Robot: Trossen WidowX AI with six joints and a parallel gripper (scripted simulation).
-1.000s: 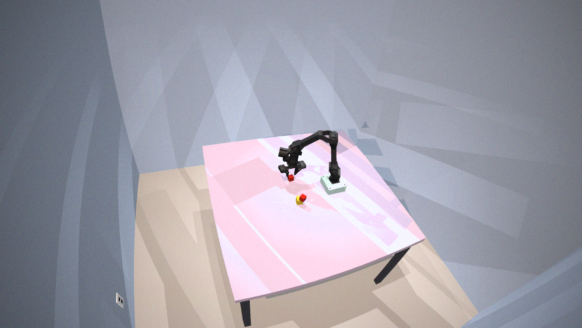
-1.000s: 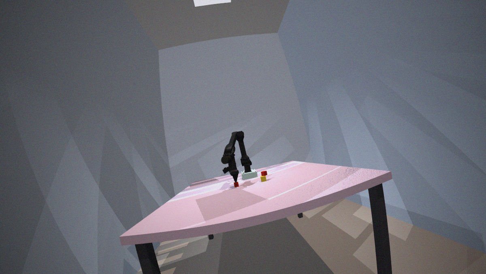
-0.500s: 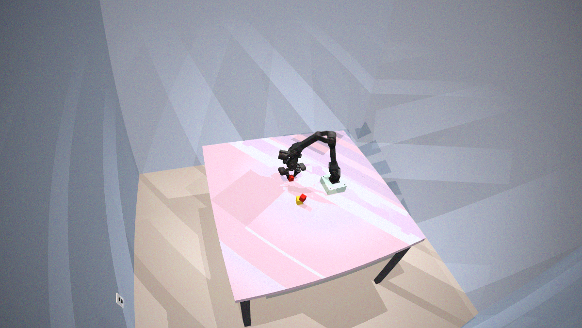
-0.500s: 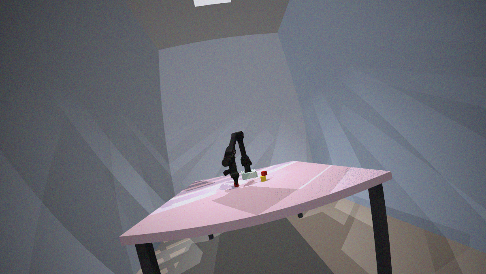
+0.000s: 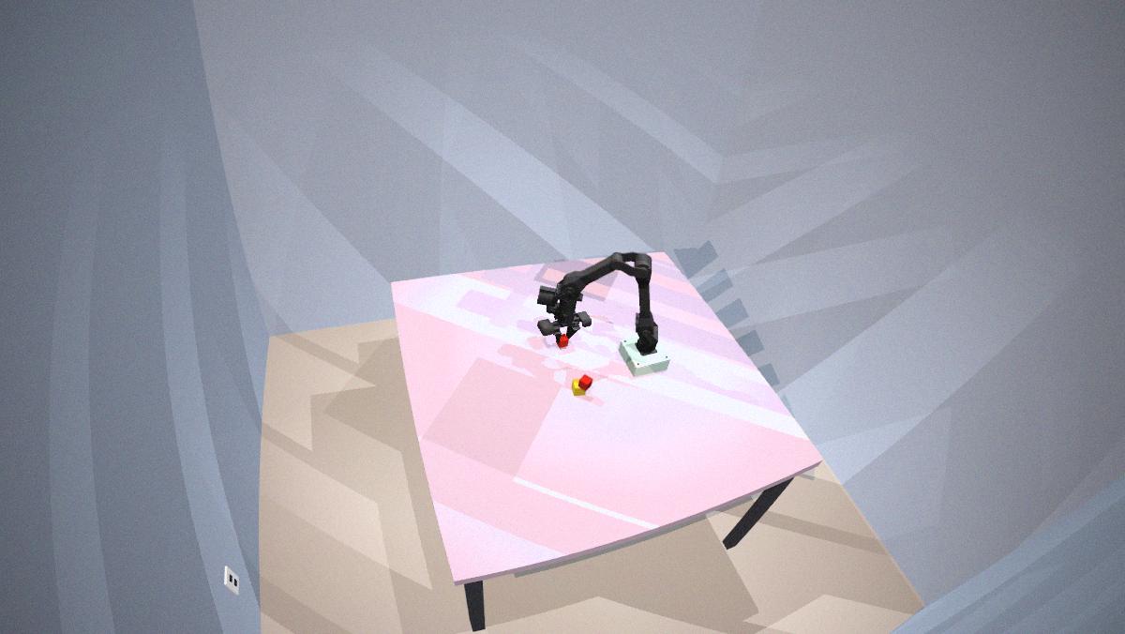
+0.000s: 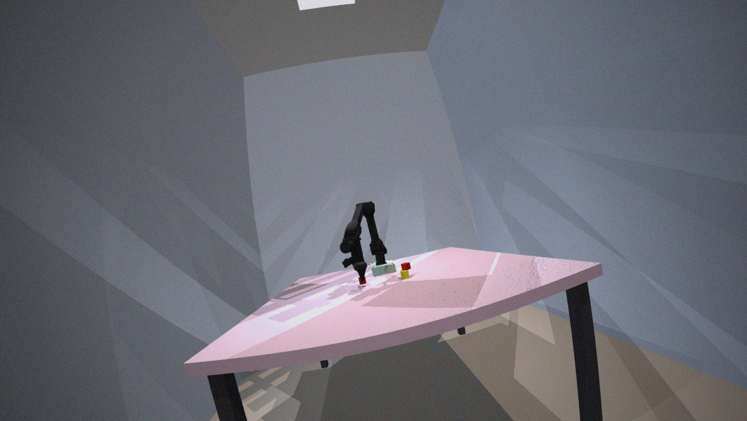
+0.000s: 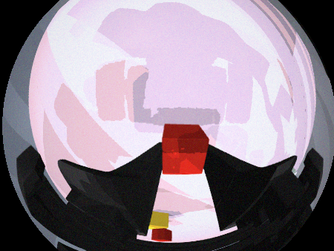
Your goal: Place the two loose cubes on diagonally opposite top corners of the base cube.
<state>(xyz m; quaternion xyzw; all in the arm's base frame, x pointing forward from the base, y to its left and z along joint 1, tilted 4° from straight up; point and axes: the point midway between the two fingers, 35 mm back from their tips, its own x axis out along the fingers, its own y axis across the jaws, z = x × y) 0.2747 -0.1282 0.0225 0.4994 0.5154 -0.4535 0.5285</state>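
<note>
The yellow cube is 220 mm to the left of my gripper tip, 10 mm below it and 10 mm ahead of it.
</note>
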